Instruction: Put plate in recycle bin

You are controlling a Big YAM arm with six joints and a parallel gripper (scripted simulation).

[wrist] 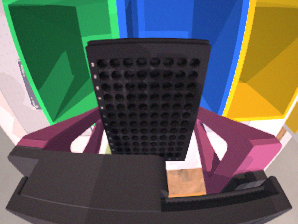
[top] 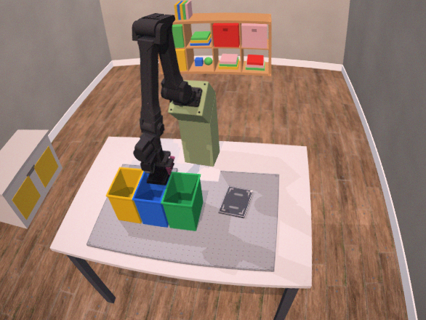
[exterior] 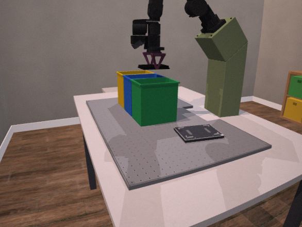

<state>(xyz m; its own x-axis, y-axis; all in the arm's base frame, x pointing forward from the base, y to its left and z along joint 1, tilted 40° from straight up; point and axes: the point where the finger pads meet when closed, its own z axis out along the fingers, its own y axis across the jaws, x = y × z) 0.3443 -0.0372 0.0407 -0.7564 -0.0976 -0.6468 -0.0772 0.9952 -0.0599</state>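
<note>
My hand is 160 mm to the left of the yellow bin, 140 mm above it and 60 mm short of it. Round my hand: black 96-well plate right at my hand; blue bin 140 mm below, 40 mm ahead, 30 mm to the right; green bin 140 mm below, 100 mm to the left, 20 mm ahead.
</note>
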